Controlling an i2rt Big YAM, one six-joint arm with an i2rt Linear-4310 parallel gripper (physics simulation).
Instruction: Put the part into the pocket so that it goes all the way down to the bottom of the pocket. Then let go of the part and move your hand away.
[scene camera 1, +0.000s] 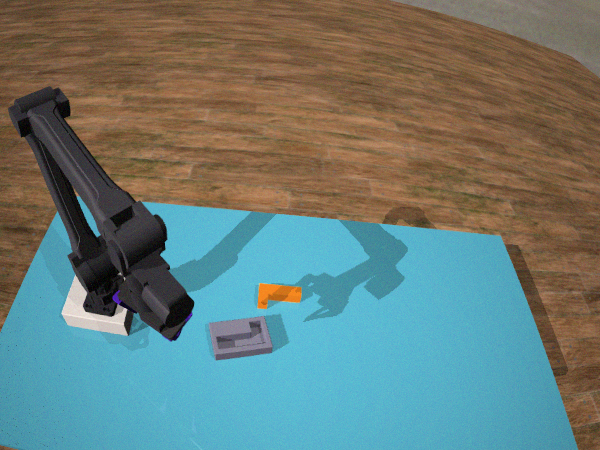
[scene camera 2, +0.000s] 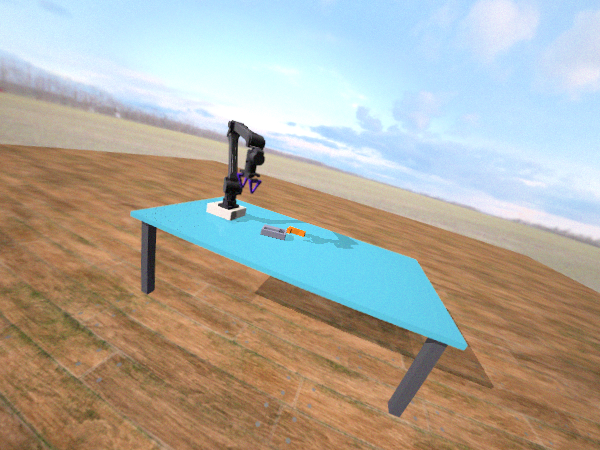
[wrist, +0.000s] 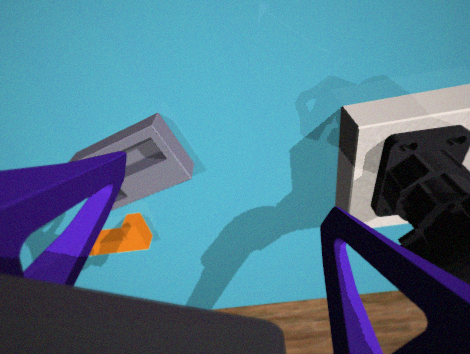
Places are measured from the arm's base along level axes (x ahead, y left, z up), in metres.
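Pixels of known places: gripper, fingertip midpoint: (scene camera 1: 156, 324) (scene camera 2: 247, 190) (wrist: 232, 192); arm's base, origin of the base link: (scene camera 1: 104, 295) (scene camera 2: 228, 206) (wrist: 412, 171).
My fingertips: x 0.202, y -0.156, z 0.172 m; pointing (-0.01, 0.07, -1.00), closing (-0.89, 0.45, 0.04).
Note:
Ahead of a thing's pixels: the offset from my fingertips to its top centre. Level surfaces: height alone.
The part is an orange L-shaped block {0.249 m ahead, 0.252 m left, 0.199 m down} (scene camera 1: 280, 292) (scene camera 2: 296, 231) (wrist: 120, 242). It lies flat on the table beside the pocket block, apart from it. The pocket block {0.157 m ahead, 0.115 m left, 0.193 m down} (scene camera 1: 245, 353) (scene camera 2: 273, 233) (wrist: 175, 172) is a grey rectangular block with an L-shaped recess in its top, and the part is outside it. My gripper (scene camera 2: 247, 190) (wrist: 232, 192) is open and empty, with purple fingers spread wide. It hangs high above the table near the arm's base. In the wrist view the left finger hides part of the pocket block and one end of the part.
The arm's pale base block (scene camera 1: 95, 320) (scene camera 2: 225, 212) (wrist: 346, 170) stands on the blue table {0.229 m down} (scene camera 1: 400, 375) (scene camera 2: 350, 280) (wrist: 225, 75), close to the gripper and left of the pocket block in scene camera 1. Shadows of the arm fall across the table and part. The table's edge shows at the wrist view's bottom.

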